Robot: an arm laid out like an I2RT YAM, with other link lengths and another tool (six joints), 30 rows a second.
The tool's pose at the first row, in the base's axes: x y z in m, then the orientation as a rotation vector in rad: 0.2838 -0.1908 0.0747 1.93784 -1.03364 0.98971
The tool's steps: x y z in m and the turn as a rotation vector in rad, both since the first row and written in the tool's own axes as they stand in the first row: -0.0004 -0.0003 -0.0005 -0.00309 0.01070 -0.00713; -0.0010 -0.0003 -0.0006 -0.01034 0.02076 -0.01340; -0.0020 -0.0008 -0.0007 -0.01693 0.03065 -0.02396; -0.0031 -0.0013 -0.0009 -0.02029 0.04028 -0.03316; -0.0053 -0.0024 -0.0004 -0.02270 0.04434 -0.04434
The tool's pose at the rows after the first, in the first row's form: 0.2838 -0.1901 0.0745 1.93046 -1.02102 0.99295; 0.2835 -0.1898 0.0740 1.91984 -1.01098 0.99318; 0.2835 -0.1892 0.0731 1.91127 -0.99632 0.99131; 0.2835 -0.1885 0.0721 1.90500 -0.98227 0.99217; 0.2837 -0.1877 0.0698 1.90390 -0.96898 0.98779
